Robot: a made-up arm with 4 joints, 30 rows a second.
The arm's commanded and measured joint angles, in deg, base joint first. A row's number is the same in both.
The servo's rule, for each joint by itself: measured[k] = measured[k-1] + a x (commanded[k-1-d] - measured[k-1]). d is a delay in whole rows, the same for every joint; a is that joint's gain. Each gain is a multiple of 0.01, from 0.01 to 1. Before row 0 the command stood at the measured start. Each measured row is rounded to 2 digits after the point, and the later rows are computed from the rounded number. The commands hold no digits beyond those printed.
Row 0, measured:
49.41, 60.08, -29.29, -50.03
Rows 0 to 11, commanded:
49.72, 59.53, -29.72, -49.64
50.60, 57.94, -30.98, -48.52
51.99, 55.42, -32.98, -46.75
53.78, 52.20, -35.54, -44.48
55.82, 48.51, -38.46, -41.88
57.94, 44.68, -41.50, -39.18
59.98, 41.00, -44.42, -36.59
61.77, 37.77, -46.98, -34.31
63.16, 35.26, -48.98, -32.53
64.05, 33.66, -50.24, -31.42
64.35, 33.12, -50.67, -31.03
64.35, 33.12, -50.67, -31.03
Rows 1 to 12, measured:
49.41, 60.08, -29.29, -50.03
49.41, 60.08, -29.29, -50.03
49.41, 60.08, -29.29, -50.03
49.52, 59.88, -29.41, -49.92
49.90, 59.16, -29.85, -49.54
50.63, 57.78, -30.73, -48.79
51.73, 55.72, -32.08, -47.63
53.16, 53.05, -33.87, -46.08
54.83, 49.95, -36.01, -44.22
56.63, 46.64, -38.36, -42.16
58.43, 43.36, -40.77, -40.04
60.09, 40.36, -43.07, -38.01
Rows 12 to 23, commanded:
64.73, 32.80, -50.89, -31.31
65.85, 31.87, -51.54, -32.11
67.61, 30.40, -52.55, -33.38
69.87, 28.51, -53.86, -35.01
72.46, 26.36, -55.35, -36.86
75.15, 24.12, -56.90, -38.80
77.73, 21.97, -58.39, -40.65
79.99, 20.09, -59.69, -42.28
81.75, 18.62, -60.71, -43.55
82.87, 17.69, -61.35, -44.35
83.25, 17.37, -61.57, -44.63
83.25, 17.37, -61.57, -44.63
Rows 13 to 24, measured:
61.48, 37.88, -45.08, -36.23
62.48, 36.12, -46.65, -34.83
63.13, 35.01, -47.78, -33.80
63.69, 34.19, -48.65, -33.13
64.45, 33.33, -49.46, -32.85
65.56, 32.25, -50.33, -32.99
67.07, 30.87, -51.32, -33.54
68.96, 29.20, -52.45, -34.44
71.13, 27.32, -53.70, -35.62
73.44, 25.34, -55.01, -36.98
75.73, 23.40, -56.32, -38.41
77.84, 21.63, -57.55, -39.80

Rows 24 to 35, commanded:
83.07, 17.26, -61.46, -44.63
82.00, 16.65, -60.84, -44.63
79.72, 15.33, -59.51, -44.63
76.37, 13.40, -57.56, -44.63
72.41, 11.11, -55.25, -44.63
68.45, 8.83, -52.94, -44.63
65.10, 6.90, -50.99, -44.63
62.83, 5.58, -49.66, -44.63
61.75, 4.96, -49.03, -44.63
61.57, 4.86, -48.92, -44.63
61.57, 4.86, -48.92, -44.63
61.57, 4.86, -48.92, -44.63
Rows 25 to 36, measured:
79.60, 20.17, -58.61, -41.03
80.88, 19.13, -59.44, -42.00
81.71, 18.48, -60.04, -42.71
82.19, 18.03, -60.44, -43.23
82.12, 17.52, -60.55, -43.61
81.28, 16.71, -60.26, -43.89
79.56, 15.49, -59.50, -44.09
77.06, 13.87, -58.31, -44.24
74.05, 12.01, -56.81, -44.35
70.92, 10.12, -55.18, -44.43
68.09, 8.44, -53.63, -44.48
65.87, 7.15, -52.34, -44.52

